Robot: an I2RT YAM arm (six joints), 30 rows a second.
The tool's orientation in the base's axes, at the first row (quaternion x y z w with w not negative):
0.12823, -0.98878, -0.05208, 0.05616
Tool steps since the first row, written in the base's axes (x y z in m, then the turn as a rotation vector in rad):
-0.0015, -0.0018, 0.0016, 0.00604, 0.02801, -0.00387
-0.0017, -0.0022, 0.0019, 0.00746, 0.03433, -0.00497
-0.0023, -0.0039, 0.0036, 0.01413, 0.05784, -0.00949
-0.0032, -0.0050, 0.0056, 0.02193, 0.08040, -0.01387
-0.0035, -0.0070, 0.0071, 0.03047, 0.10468, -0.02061
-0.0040, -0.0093, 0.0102, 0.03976, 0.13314, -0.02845
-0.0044, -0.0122, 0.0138, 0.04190, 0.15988, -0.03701
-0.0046, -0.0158, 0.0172, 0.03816, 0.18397, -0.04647
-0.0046, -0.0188, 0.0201, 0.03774, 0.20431, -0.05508
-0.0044, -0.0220, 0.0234, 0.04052, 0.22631, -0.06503
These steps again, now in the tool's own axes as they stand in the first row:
0.0021, -0.0012, -0.0016, -0.01345, 0.02499, 0.00555
0.0024, -0.0015, -0.0019, -0.01656, 0.03058, 0.00702
0.0036, -0.0028, -0.0036, -0.02951, 0.05101, 0.01274
0.0049, -0.0034, -0.0056, -0.04328, 0.07026, 0.01810
0.0059, -0.0050, -0.0072, -0.05845, 0.09070, 0.02585
0.0073, -0.0068, -0.0104, -0.07552, 0.11485, 0.03496
0.0087, -0.0090, -0.0142, -0.08535, 0.13903, 0.04553
0.0102, -0.0120, -0.0178, -0.08893, 0.16201, 0.05747
0.0113, -0.0146, -0.0210, -0.09465, 0.18067, 0.06784
0.0122, -0.0173, -0.0245, -0.10400, 0.19997, 0.07927

